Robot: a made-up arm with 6 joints.
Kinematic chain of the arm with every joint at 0, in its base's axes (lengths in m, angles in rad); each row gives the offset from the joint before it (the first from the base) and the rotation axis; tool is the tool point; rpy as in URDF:
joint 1: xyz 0 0 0.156 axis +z
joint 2: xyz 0 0 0 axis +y
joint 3: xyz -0.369 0 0.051 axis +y
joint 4: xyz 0.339 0 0.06 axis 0.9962 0 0.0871
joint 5: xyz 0 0 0 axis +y
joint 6: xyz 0.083 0 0.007 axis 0.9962 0 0.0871
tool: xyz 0 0 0 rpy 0 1.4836 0
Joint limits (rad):
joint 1: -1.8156..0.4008
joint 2: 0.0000..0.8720
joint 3: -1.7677..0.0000
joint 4: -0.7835..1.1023
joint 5: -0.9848..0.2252
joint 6: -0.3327..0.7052
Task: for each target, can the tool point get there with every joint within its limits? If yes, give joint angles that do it. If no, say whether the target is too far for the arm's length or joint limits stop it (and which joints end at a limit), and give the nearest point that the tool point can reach.
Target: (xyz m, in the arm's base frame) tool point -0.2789 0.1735 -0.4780
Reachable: no: joint limits stop it (at a limit: joint 1, joint 2, joint 3, joint 5) | nearest point -0.0350 -0.1058 0.1811 | short by 0.756 m
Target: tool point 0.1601 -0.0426 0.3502
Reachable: yes | joints -0.2450 0.6811 -0.3357 0.9209 -0.0409 -0.2404
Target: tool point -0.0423 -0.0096 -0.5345
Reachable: no: joint limits stop it (at a limit: joint 1, joint 2, joint 3, joint 5) | nearest point -0.0278 -0.1062 0.1797 | short by 0.721 m
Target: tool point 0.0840 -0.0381 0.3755
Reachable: yes | joints -0.1990 0.3948 -0.1773 0.3704 -0.7615 -0.0235
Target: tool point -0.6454 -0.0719 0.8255
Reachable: no: too far | nearest point -0.4855 -0.0541 0.6596 | short by 0.231 m
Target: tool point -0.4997 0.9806 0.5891
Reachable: no: too far | nearest point -0.2604 0.5111 0.5527 | short by 0.528 m
